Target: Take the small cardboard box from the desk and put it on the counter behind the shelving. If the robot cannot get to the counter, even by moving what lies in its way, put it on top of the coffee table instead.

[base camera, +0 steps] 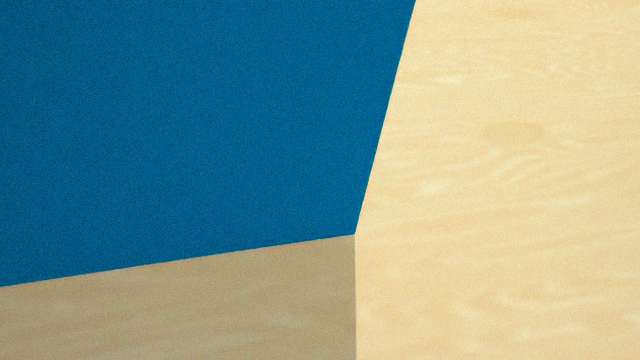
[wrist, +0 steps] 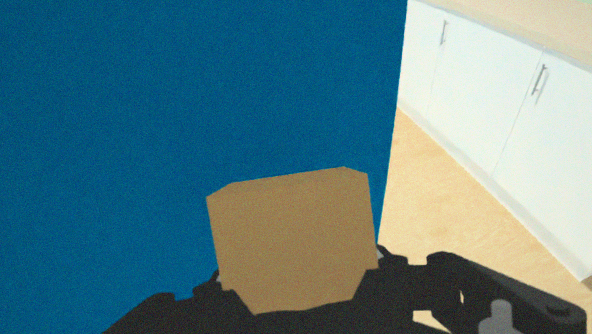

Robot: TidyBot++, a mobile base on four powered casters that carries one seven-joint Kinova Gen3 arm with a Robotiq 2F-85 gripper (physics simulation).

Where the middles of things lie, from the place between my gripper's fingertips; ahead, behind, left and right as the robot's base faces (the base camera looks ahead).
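The small cardboard box (wrist: 292,242) sits 20 mm above my hand, and it's 20 mm behind it too.
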